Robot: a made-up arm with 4 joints.
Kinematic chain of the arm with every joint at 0, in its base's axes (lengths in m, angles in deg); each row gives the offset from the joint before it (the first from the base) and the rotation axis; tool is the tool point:
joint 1: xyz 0 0 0.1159 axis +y
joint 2: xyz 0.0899 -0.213 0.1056 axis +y
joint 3: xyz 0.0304 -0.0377 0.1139 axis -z
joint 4: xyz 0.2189 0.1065 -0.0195 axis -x
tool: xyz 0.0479 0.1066 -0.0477
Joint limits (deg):
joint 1: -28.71..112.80
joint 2: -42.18..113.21
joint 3: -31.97..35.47
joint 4: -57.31..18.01
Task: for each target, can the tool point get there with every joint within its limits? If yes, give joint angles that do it. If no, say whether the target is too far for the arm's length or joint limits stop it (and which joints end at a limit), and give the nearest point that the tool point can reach.
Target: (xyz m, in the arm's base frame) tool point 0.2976 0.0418 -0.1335
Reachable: yes | joints 95.35 -24.20 -20.25 -47.97
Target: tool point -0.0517 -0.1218 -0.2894
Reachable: yes | joints 89.68 35.85 17.03 -4.49
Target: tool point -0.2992 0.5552 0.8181
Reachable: no: too far | nearest point -0.0629 0.0506 0.4727 | short by 0.656 m
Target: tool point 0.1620 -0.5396 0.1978
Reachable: no: joint limits stop it (at a limit: joint 1, joint 3, joint 4) | nearest point 0.3622 -0.2482 0.1172 | short by 0.363 m
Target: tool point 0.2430 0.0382 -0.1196
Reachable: yes | joints 54.84 34.53 -16.28 -28.04
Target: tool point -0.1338 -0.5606 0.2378
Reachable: no: joint limits stop it (at a limit: joint 1, joint 2, joint 3, joint 4) | nearest point -0.1989 -0.2482 0.2398 | short by 0.319 m
